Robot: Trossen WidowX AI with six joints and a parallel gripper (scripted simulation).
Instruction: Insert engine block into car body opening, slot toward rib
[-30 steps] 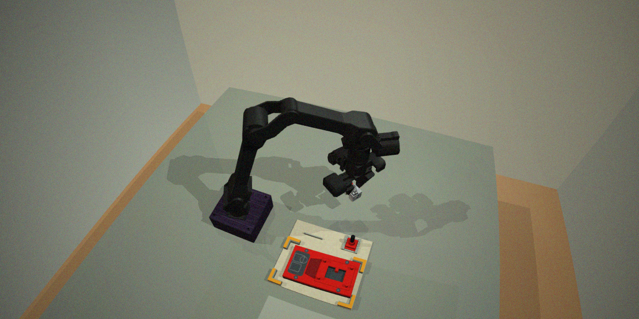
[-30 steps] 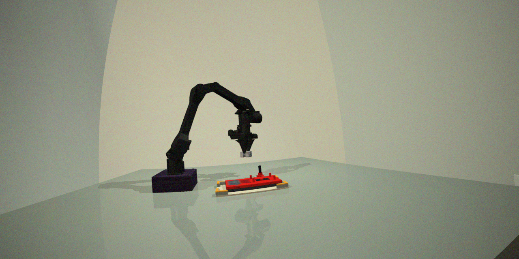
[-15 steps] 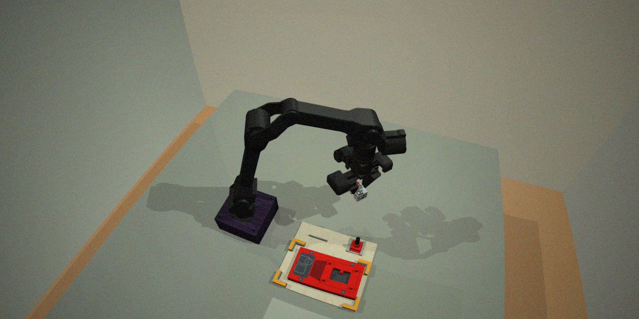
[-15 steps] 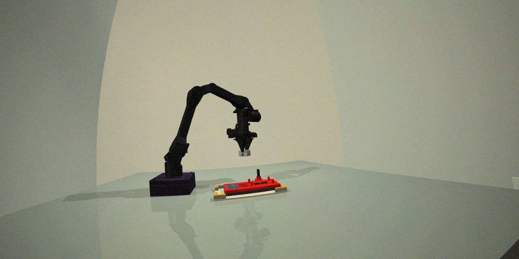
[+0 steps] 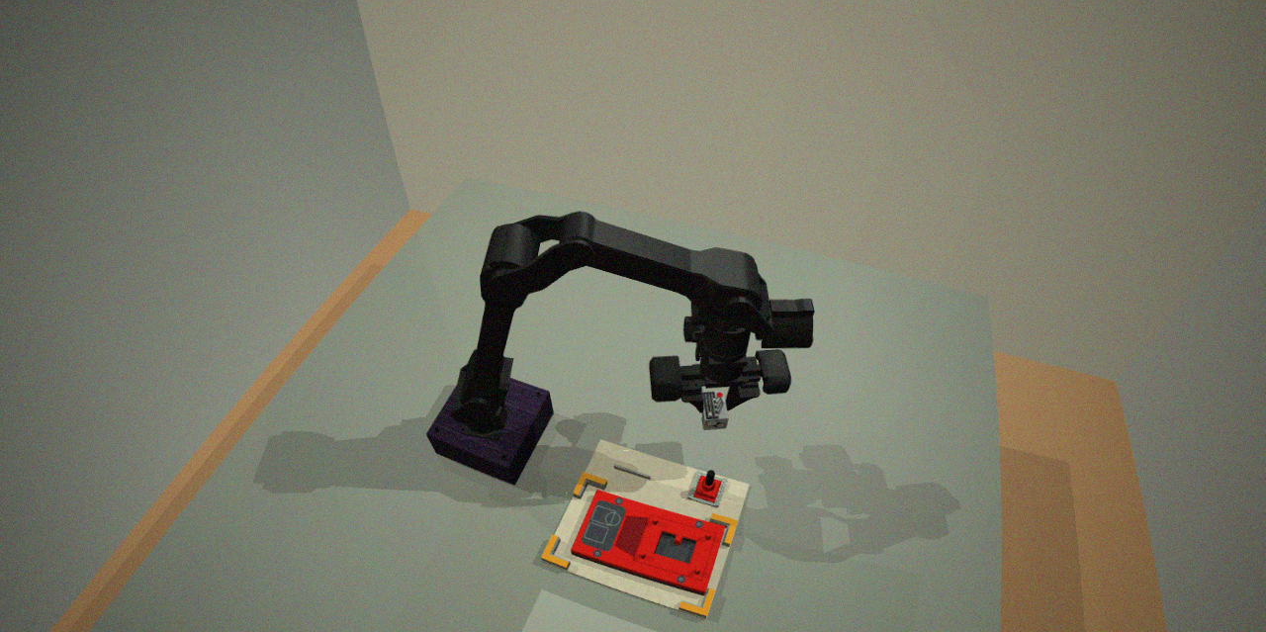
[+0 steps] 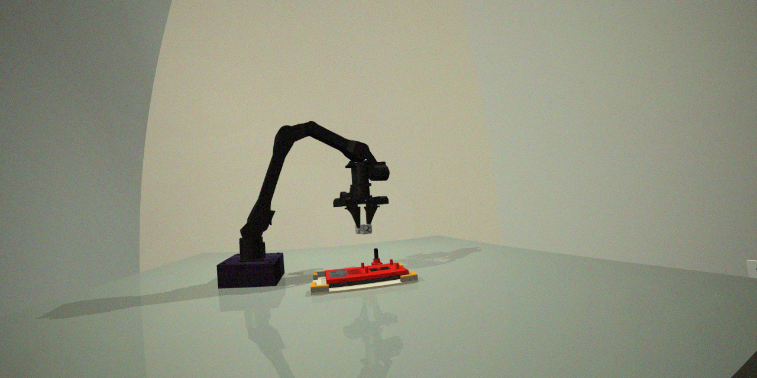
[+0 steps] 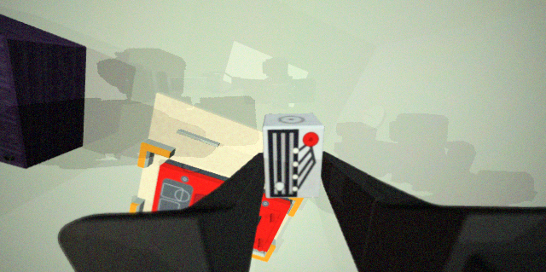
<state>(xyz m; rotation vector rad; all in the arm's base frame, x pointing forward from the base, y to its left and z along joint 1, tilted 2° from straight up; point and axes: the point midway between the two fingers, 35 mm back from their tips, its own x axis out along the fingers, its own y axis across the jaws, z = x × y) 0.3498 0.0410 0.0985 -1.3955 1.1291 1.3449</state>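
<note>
The black upright peg lies 90 mm below my gripper tip, 80 mm to the right of it and 10 mm ahead of it. From my gripper tip the other things lie so: engine block (10 mm below).
</note>
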